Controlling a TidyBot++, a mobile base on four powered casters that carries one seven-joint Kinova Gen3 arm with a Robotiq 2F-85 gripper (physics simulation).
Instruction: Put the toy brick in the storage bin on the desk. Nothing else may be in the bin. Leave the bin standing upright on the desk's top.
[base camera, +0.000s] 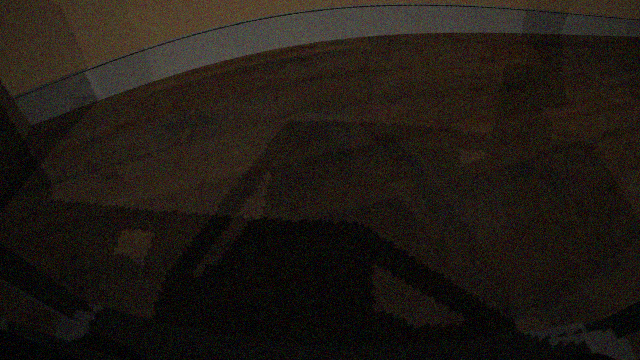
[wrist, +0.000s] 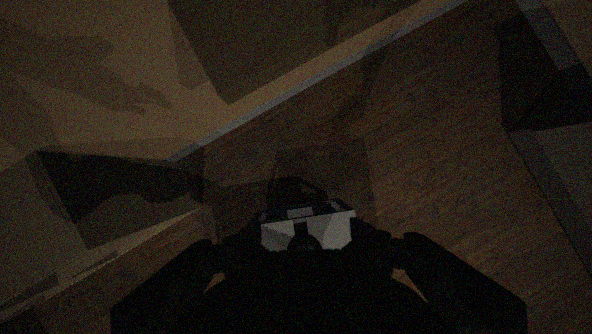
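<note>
The scene is very dark. I see no toy brick, no storage bin and no desk that I can name in either view. My gripper fills the bottom of the wrist view as a black shape, and its fingers stand wide open with nothing held. Between the fingertips, further off, a pale grey box-like shape shows with a dark lump behind it. I cannot tell what they are. The gripper does not show in the base camera view.
A pale baseboard runs along the foot of the wall, above a brown wooden floor. Broad dark shadows cross the floor near the base. A pale slanted edge shows at the left of the wrist view.
</note>
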